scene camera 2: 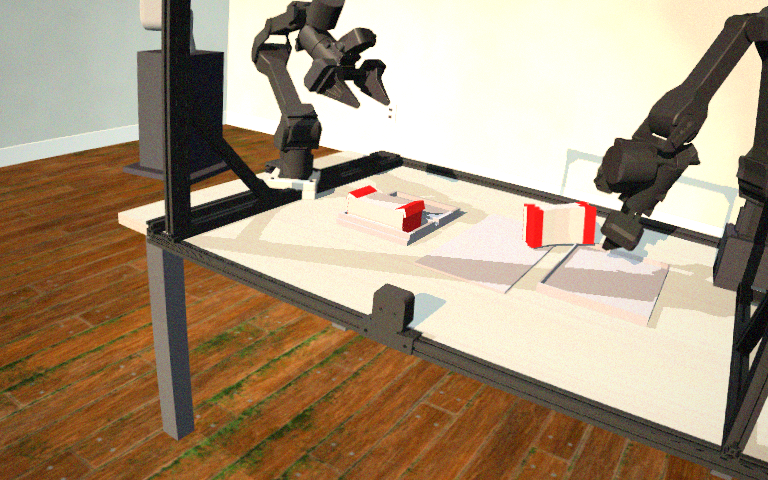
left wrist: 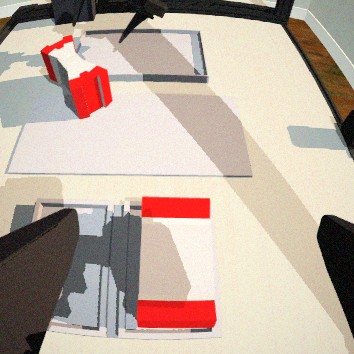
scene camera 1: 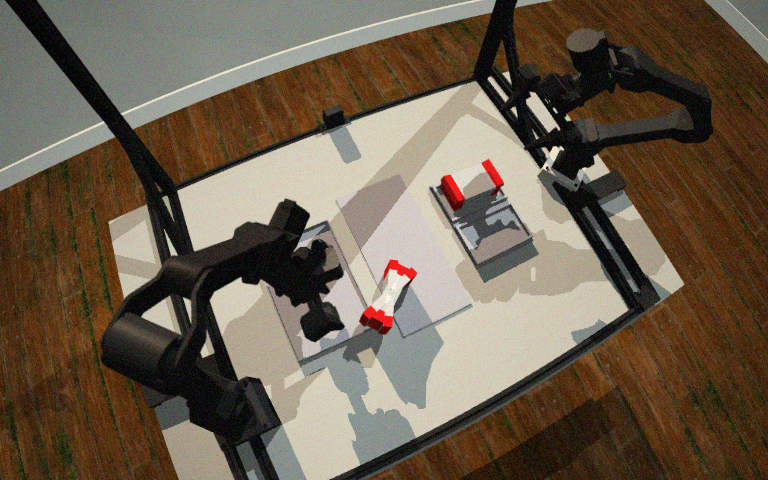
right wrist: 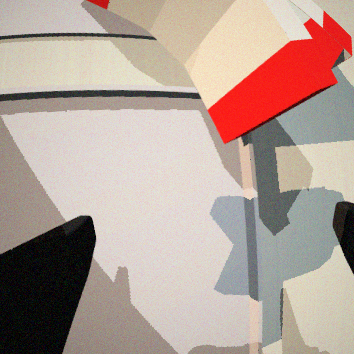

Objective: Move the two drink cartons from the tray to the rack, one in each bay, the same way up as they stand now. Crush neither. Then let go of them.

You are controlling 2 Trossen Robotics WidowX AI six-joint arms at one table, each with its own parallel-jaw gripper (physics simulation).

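Where they show: left gripper, fingertip midpoint: (scene camera 2: 374, 105) (left wrist: 203, 225) (scene camera 1: 512, 130); right gripper, fingertip midpoint: (left wrist: 96, 33) (scene camera 1: 335, 309) (right wrist: 218, 222); left arm's base, link origin: (scene camera 2: 294, 175) (scene camera 1: 566, 165); right arm's base, link origin: (scene camera 2: 754, 236) (scene camera 1: 234, 413).
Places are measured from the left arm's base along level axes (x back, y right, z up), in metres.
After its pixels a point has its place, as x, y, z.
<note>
One red-ended white carton (scene camera 1: 472, 178) {-0.191, 0.181, 0.017} (scene camera 2: 376, 210) {-0.181, 0.208, 0.007} (left wrist: 177, 260) {-0.193, 0.176, 0.017} lies lengthwise in one bay of the rack (scene camera 1: 504, 253) {-0.289, 0.035, -0.026} (left wrist: 112, 280) {-0.218, 0.114, -0.026}; the other bay is empty. The second carton (scene camera 1: 390, 294) {-0.521, 0.191, 0.043} (scene camera 2: 557, 225) {-0.514, 0.209, 0.011} (left wrist: 80, 75) {-0.472, 0.193, 0.038} (right wrist: 280, 82) {-0.573, 0.213, 0.036} lies on its long side at an angle across the gap between the tray (scene camera 1: 348, 300) {-0.561, 0.262, -0.030} (scene camera 2: 611, 277) {-0.587, 0.333, -0.030} (left wrist: 172, 78) {-0.471, 0.348, -0.029} (right wrist: 150, 165) {-0.576, 0.253, -0.030} and the flat board; its white middle looks pinched inward. My right gripper (right wrist: 218, 222) {-0.600, 0.263, 0.027} is open and empty over the tray, beside this carton. My left gripper (scene camera 1: 516, 129) {-0.160, 0.154, 0.187} (scene camera 2: 373, 105) {-0.160, 0.154, 0.187} (left wrist: 203, 225) {-0.160, 0.154, 0.187} is open and empty, high above the rack's side.
The thin flat board (scene camera 1: 419, 249) {-0.384, 0.198, -0.032} (scene camera 2: 481, 254) {-0.368, 0.276, -0.032} (left wrist: 125, 145) {-0.377, 0.213, -0.032} lies between the tray and the rack. A small black block (scene camera 1: 334, 115) {-0.220, 0.538, 0.013} (scene camera 2: 393, 306) {-0.213, 0.562, 0.004} is fixed to the table edge. Dark frame posts (scene camera 1: 161, 209) {-0.647, 0.655, 0.096} (scene camera 2: 176, 113) {0.145, 0.324, 0.179} rise at the table's corners.
</note>
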